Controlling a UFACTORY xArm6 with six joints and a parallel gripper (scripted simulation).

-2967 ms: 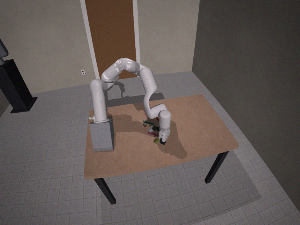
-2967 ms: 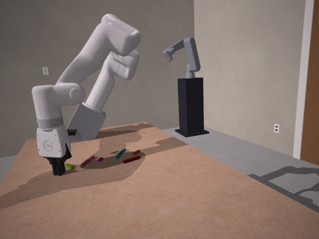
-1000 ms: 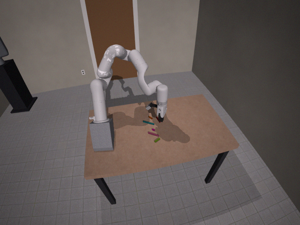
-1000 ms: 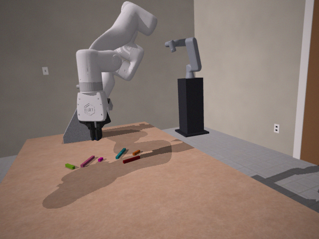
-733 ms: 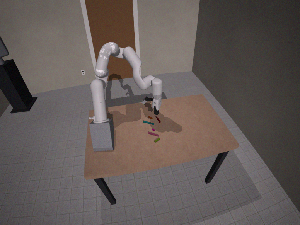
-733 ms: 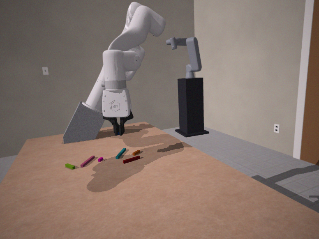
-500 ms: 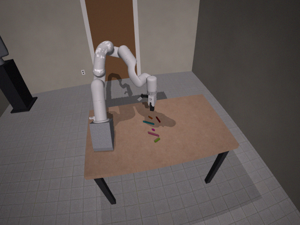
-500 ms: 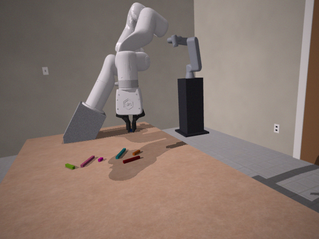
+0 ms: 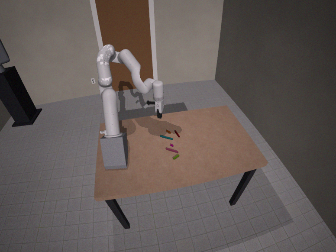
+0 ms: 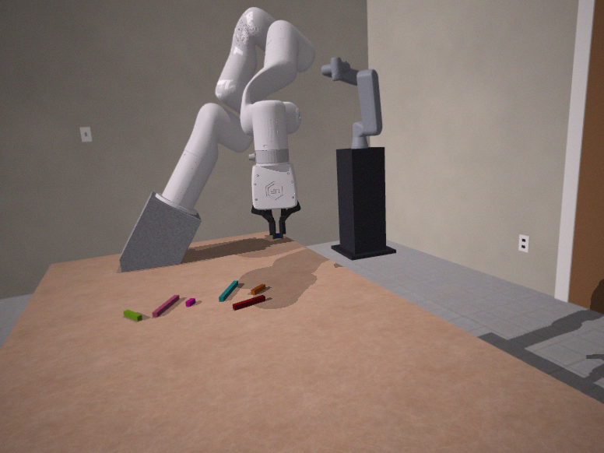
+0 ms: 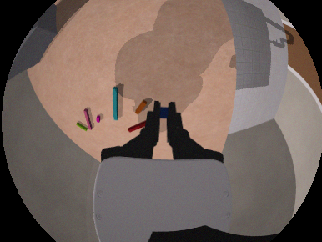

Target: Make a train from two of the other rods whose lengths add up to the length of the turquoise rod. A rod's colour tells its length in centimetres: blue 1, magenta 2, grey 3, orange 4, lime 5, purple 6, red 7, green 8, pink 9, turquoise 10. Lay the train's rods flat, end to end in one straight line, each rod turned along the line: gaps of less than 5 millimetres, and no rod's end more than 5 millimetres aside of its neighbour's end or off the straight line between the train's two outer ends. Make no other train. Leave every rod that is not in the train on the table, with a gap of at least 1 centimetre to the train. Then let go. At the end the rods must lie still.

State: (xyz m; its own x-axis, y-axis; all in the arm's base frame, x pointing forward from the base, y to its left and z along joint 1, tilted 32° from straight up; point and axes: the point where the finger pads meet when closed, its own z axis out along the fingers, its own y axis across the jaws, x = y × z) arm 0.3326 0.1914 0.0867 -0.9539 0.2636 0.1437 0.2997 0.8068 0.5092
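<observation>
Right now the orange rod is 12 cm below my hand, 7 cm to the right of it and 6 cm ahead of it. Round my hand: red rod 12 cm below, 12 cm ahead, 10 cm to the right; blue rod 2 cm below; turquoise rod 13 cm to the right, 12 cm below, 3 cm ahead.
</observation>
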